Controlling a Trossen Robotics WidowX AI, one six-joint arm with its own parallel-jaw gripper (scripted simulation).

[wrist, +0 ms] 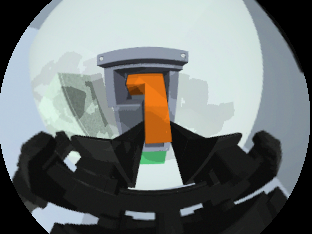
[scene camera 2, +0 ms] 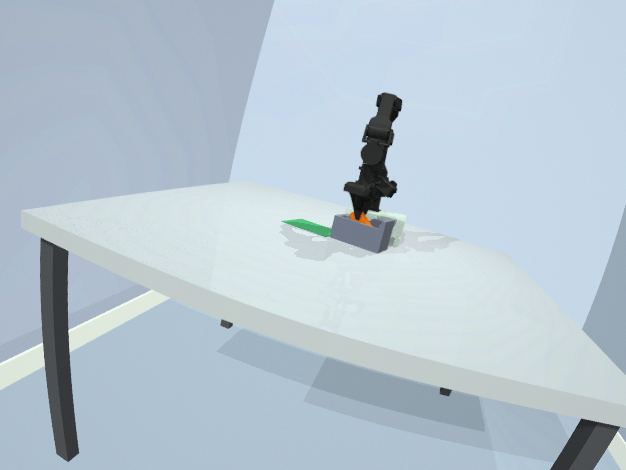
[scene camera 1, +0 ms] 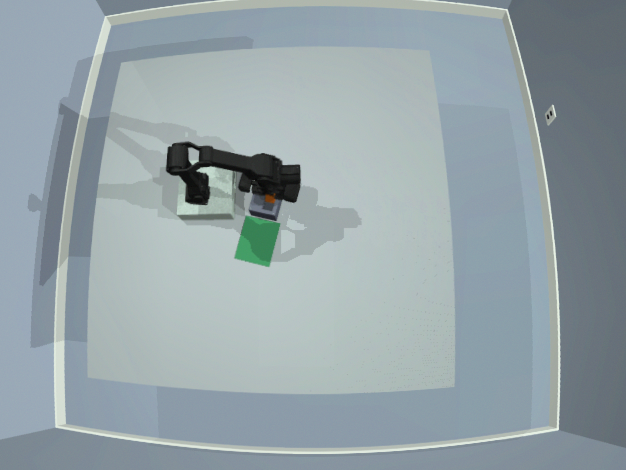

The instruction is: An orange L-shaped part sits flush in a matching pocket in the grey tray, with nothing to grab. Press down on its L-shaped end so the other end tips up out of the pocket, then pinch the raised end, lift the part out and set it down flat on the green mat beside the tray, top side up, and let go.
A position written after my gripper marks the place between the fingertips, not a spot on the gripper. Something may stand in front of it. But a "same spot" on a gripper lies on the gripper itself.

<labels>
my gripper: wrist 156, 123; scene camera 2; scene camera 1
same spot on my gripper: [scene camera 1: 289, 192] = [scene camera 2: 357, 183]
</labels>
